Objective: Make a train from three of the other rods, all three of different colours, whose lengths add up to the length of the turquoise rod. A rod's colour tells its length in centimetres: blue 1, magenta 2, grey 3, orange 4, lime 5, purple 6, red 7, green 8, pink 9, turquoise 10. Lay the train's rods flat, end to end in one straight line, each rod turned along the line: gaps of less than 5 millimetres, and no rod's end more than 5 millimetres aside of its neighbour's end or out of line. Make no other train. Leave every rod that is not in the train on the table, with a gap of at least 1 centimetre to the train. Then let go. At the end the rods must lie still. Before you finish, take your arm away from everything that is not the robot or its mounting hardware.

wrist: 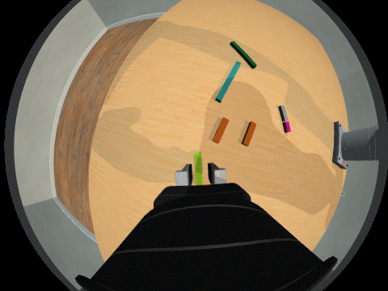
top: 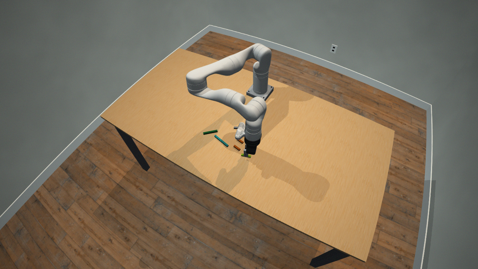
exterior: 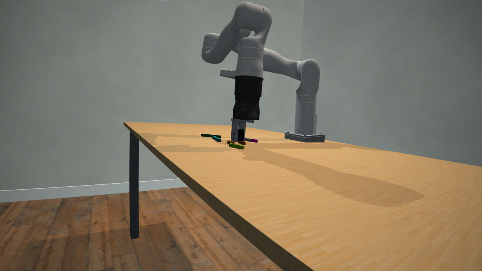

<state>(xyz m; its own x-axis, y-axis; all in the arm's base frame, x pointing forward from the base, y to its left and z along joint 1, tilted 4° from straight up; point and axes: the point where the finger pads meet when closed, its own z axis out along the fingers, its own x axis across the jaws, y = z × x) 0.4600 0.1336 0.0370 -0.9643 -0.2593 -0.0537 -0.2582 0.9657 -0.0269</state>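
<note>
Right now my hand is 3 cm above the lime rod. Round my hand: grey rod (14 cm behind, 13 cm to the right, 3 cm below); then turquoise rod (2 cm behind, 16 cm to the right, 3 cm below); then magenta rod (15 cm behind, 11 cm to the right, 3 cm below).
</note>
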